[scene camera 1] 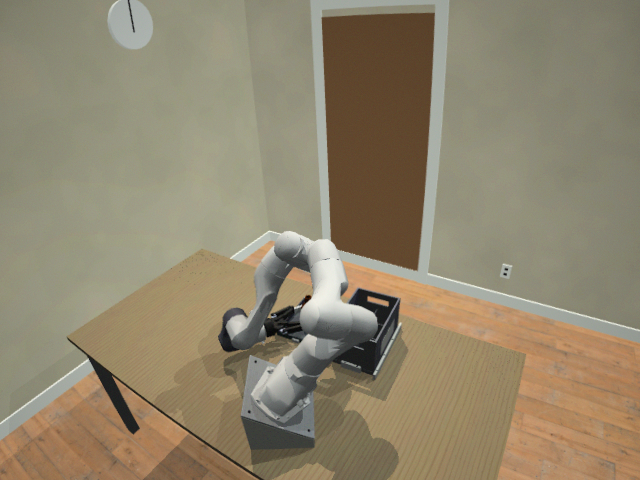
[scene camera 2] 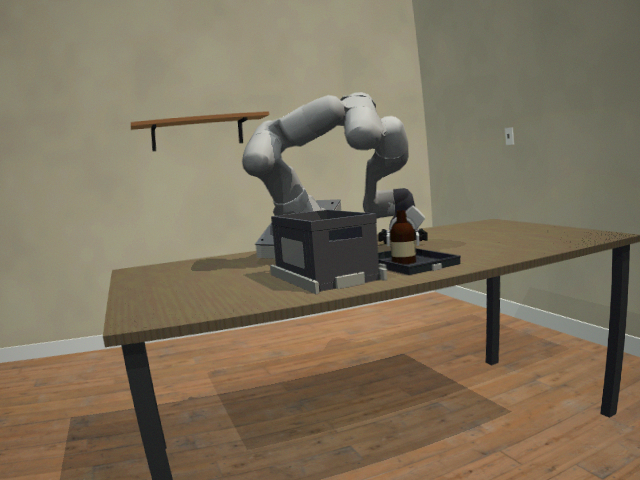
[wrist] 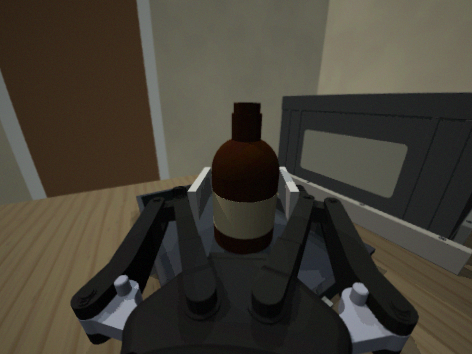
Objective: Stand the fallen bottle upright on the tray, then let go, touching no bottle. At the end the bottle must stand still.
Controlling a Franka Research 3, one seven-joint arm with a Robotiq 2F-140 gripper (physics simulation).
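Note:
A brown bottle (scene camera 2: 403,238) (wrist: 245,200) with a cream label stands upright on the dark tray (scene camera 2: 448,259) (wrist: 150,196). In scene camera 1 a small reddish part of the bottle (scene camera 1: 307,299) shows behind the arm. My gripper (wrist: 244,178) is open, low and level at the tray, with one pale fingertip pad on each side of the bottle. In the wrist view a narrow gap shows between the bottle and the left pad; at the right pad the gap is very thin, and I cannot tell whether they touch.
A dark crate (scene camera 1: 356,353) (scene camera 2: 343,253) (wrist: 370,155) stands right beside the tray, to the right in the wrist view, with pale strips (scene camera 1: 387,351) (scene camera 2: 294,279) along its base. The tray and crate stand on the wooden table (scene camera 1: 454,382) (scene camera 2: 206,294).

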